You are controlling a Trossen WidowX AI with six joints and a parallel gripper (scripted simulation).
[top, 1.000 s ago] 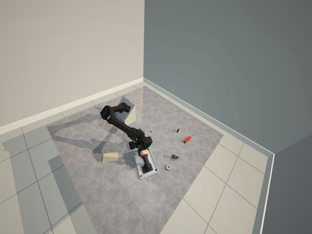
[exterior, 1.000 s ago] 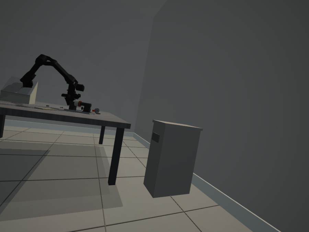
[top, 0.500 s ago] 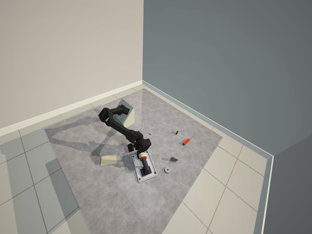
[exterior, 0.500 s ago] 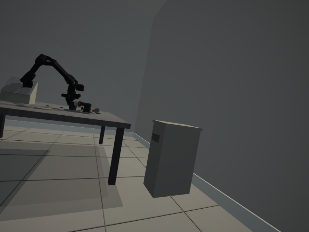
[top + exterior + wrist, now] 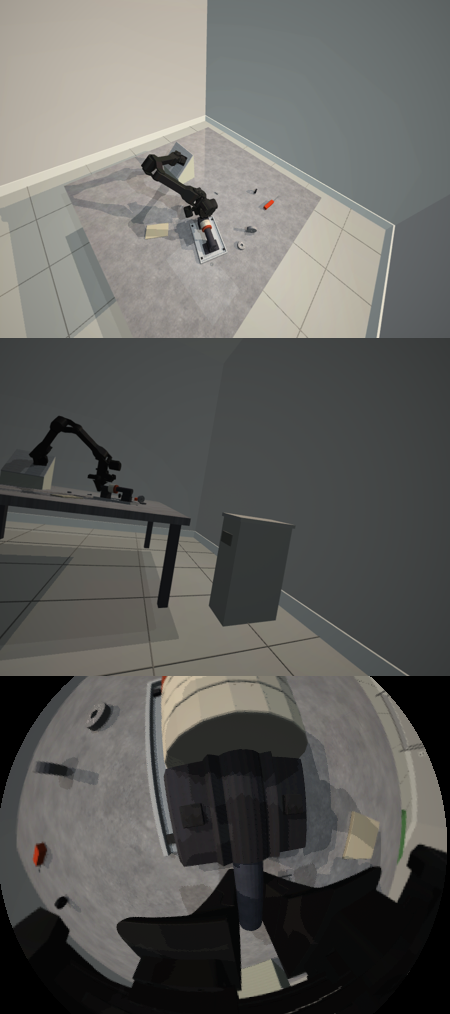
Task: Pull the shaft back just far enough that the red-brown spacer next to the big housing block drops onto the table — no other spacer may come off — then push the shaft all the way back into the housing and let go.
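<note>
My gripper tip is now 60 mm short of the dark shaft, 30 mm to the left of it and 30 mm below it. The rest, counted from my gripper tip: black piece (420 mm to the left, 150 mm ahead, 30 mm below); then beige card (220 mm to the right, 140 mm behind, 40 mm below); then red-brown spacer (90 mm ahead, 50 mm to the right, 30 mm above).
</note>
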